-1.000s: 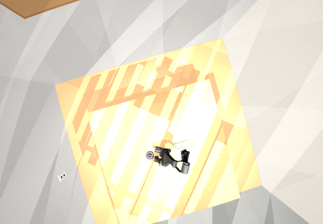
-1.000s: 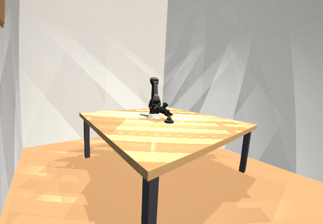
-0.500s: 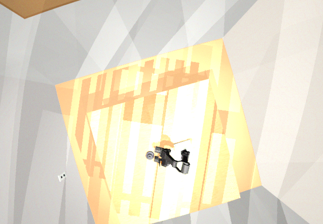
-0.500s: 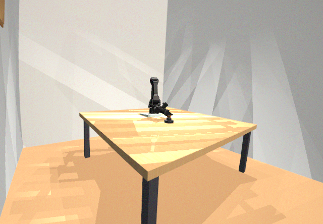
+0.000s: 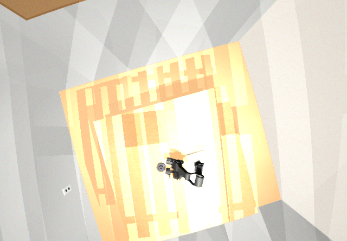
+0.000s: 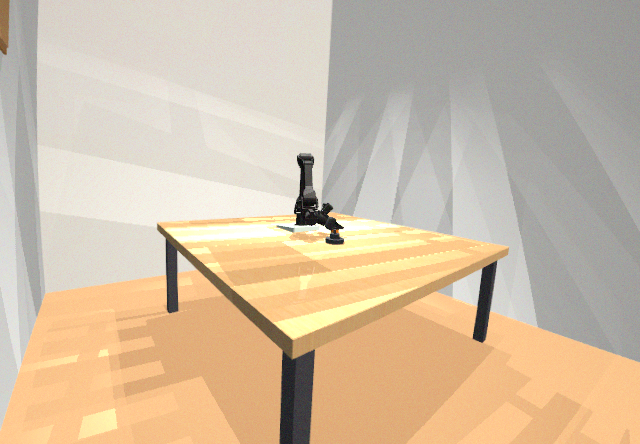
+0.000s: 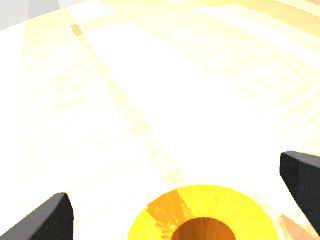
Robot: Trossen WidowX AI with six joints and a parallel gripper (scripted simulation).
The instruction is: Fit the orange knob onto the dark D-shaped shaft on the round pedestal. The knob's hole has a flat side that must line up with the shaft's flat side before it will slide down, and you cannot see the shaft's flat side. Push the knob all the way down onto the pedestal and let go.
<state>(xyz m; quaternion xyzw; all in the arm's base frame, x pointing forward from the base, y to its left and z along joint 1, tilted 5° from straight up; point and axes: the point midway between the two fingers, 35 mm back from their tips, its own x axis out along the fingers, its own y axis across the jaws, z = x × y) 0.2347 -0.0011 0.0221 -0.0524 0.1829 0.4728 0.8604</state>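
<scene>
Right now the orange knob is 20 mm behind my gripper tip, 30 mm to the right of it and 20 mm below it. From my gripper tip the other things lie so: pedestal 70 mm ahead, 140 mm to the right, 20 mm below.
</scene>
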